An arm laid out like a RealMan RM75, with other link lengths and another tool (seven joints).
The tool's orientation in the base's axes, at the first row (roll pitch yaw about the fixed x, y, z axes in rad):
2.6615 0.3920 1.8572
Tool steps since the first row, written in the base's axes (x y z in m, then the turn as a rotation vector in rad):
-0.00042 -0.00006 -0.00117 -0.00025 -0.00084 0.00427
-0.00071 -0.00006 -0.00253 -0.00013 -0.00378 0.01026
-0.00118 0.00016 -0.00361 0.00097 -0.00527 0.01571
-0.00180 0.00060 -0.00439 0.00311 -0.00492 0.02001
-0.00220 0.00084 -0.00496 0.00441 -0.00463 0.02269
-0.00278 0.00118 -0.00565 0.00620 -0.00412 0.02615
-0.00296 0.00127 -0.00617 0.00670 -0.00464 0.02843
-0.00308 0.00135 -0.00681 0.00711 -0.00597 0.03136
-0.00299 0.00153 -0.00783 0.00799 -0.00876 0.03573
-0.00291 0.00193 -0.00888 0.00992 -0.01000 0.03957
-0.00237 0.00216 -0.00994 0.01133 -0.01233 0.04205
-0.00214 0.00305 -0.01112 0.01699 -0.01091 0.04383
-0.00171 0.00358 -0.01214 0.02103 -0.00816 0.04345
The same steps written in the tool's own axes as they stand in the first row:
0.00050 -0.00086 0.00074 -0.00231 0.00127 -0.00347
0.00110 -0.00167 0.00170 -0.00724 0.00269 -0.00774
0.00183 -0.00242 0.00229 -0.01093 0.00527 -0.01133
0.00268 -0.00306 0.00251 -0.01282 0.00897 -0.01377
0.00321 -0.00353 0.00272 -0.01392 0.01127 -0.01532
0.00393 -0.00414 0.00290 -0.01526 0.01440 -0.01729
0.00426 -0.00447 0.00322 -0.01672 0.01555 -0.01879
0.00460 -0.00481 0.00366 -0.01913 0.01657 -0.02071
0.00513 -0.00509 0.00451 -0.02350 0.01797 -0.02328
0.00586 -0.00531 0.00534 -0.02657 0.02064 -0.02514
0.00633 -0.00523 0.00645 -0.02995 0.02185 -0.02596
0.00751 -0.00518 0.00737 -0.03085 0.02774 -0.02465
0.00826 -0.00505 0.00833 -0.02932 0.03196 -0.02270

